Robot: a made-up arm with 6 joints. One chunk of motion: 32 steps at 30 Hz.
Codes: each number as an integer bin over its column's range. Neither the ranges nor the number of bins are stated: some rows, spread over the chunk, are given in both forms.
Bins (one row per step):
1: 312 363 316 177 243 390
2: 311 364 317 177 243 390
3: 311 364 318 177 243 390
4: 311 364 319 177 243 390
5: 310 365 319 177 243 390
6: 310 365 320 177 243 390
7: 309 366 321 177 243 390
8: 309 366 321 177 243 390
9: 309 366 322 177 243 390
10: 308 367 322 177 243 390
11: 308 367 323 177 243 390
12: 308 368 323 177 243 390
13: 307 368 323 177 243 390
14: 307 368 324 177 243 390
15: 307 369 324 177 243 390
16: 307 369 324 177 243 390
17: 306 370 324 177 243 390
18: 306 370 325 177 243 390
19: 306 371 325 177 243 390
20: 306 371 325 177 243 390
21: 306 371 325 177 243 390
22: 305 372 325 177 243 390
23: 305 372 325 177 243 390
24: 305 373 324 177 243 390
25: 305 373 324 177 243 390
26: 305 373 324 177 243 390
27: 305 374 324 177 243 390
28: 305 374 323 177 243 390
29: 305 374 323 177 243 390
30: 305 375 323 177 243 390
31: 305 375 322 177 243 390
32: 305 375 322 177 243 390
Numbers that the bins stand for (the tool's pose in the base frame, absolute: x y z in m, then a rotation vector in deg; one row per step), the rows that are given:
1: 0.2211 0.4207 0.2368 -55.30 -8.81 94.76
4: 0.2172 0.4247 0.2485 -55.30 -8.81 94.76
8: 0.2094 0.4325 0.2564 -55.30 -8.81 94.76
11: 0.2055 0.4364 0.2642 -55.30 -8.81 94.76
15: 0.2016 0.4442 0.2681 -55.30 -8.81 94.76
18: 0.1977 0.4481 0.2720 -55.30 -8.81 94.76
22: 0.1937 0.4560 0.2720 -55.30 -8.81 94.76
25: 0.1937 0.4599 0.2681 -55.30 -8.81 94.76
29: 0.1937 0.4638 0.2642 -55.30 -8.81 94.76
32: 0.1937 0.4677 0.2603 -55.30 -8.81 94.76
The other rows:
2: 0.2172 0.4247 0.2407 -55.30 -8.81 94.76
3: 0.2172 0.4247 0.2446 -55.30 -8.81 94.76
5: 0.2133 0.4286 0.2485 -55.30 -8.81 94.76
6: 0.2133 0.4286 0.2524 -55.30 -8.81 94.76
7: 0.2094 0.4325 0.2564 -55.30 -8.81 94.76
9: 0.2094 0.4325 0.2603 -55.30 -8.81 94.76
10: 0.2055 0.4364 0.2603 -55.30 -8.81 94.76
12: 0.2055 0.4403 0.2642 -55.30 -8.81 94.76
13: 0.2016 0.4403 0.2642 -55.30 -8.81 94.76
14: 0.2016 0.4403 0.2681 -55.30 -8.81 94.76
16: 0.2016 0.4442 0.2681 -55.30 -8.81 94.76
17: 0.1977 0.4481 0.2681 -55.30 -8.81 94.76
19: 0.1977 0.4521 0.2720 -55.30 -8.81 94.76
20: 0.1977 0.4521 0.2720 -55.30 -8.81 94.76
21: 0.1977 0.4521 0.2720 -55.30 -8.81 94.76
23: 0.1937 0.4560 0.2720 -55.30 -8.81 94.76
24: 0.1937 0.4599 0.2681 -55.30 -8.81 94.76
26: 0.1937 0.4599 0.2681 -55.30 -8.81 94.76
27: 0.1937 0.4638 0.2681 -55.30 -8.81 94.76
28: 0.1937 0.4638 0.2642 -55.30 -8.81 94.76
30: 0.1937 0.4677 0.2642 -55.30 -8.81 94.76
31: 0.1937 0.4677 0.2603 -55.30 -8.81 94.76

